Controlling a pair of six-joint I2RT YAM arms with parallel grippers.
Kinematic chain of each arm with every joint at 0, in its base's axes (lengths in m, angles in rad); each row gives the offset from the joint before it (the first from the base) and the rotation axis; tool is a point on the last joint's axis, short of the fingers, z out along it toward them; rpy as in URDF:
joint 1: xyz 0 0 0.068 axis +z
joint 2: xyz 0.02 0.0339 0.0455 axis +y
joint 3: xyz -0.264 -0.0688 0 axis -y
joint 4: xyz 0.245 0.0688 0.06 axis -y
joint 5: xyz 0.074 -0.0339 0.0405 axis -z
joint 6: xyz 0.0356 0 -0.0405 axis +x
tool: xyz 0 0 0 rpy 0 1.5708 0
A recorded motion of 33 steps. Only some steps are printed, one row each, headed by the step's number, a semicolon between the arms.
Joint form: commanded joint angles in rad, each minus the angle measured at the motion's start. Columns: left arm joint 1, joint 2, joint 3, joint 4, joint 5, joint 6; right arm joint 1, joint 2, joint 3, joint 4, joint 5, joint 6.
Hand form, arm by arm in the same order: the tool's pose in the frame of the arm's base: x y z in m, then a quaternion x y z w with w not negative. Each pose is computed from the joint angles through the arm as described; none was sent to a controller.
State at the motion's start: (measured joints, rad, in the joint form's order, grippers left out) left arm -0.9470 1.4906 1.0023 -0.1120 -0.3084 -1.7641; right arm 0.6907 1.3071 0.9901 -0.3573 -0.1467 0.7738
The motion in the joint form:
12: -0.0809 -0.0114 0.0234 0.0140 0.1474 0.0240; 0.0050 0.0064 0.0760 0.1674 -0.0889 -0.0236
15: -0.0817 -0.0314 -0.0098 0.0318 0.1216 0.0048; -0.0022 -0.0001 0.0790 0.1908 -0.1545 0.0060
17: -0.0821 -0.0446 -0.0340 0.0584 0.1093 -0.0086; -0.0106 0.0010 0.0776 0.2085 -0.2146 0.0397
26: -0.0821 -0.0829 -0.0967 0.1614 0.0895 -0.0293; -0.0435 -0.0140 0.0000 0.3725 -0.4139 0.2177
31: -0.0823 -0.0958 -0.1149 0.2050 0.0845 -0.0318; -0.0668 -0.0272 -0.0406 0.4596 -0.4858 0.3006
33: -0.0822 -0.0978 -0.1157 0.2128 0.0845 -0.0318; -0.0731 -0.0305 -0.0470 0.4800 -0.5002 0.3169
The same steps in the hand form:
12: 0.1781 -0.2842 0.2658 -0.34010 0.80183 -0.46480 0.15928; 0.2276 0.2009 0.3210 -0.04025 0.83921 0.42710 0.33420
15: 0.1757 -0.2788 0.2625 -0.35274 0.79440 -0.46584 0.16582; 0.2270 0.2005 0.3264 -0.04488 0.82817 0.45774 0.32031
17: 0.1742 -0.2759 0.2609 -0.35974 0.78671 -0.47250 0.16858; 0.2276 0.2003 0.3277 -0.04541 0.82184 0.48173 0.30077
26: 0.1709 -0.2690 0.2611 -0.36801 0.76030 -0.50580 0.17518; 0.2273 0.1955 0.3220 -0.03121 0.78691 0.57150 0.23062
31: 0.1699 -0.2672 0.2630 -0.36785 0.74898 -0.52158 0.17794; 0.2276 0.1897 0.3205 -0.02237 0.76856 0.60469 0.20775
33: 0.1699 -0.2671 0.2641 -0.36736 0.74653 -0.52530 0.17829; 0.2279 0.1882 0.3212 -0.02152 0.76356 0.61187 0.20526

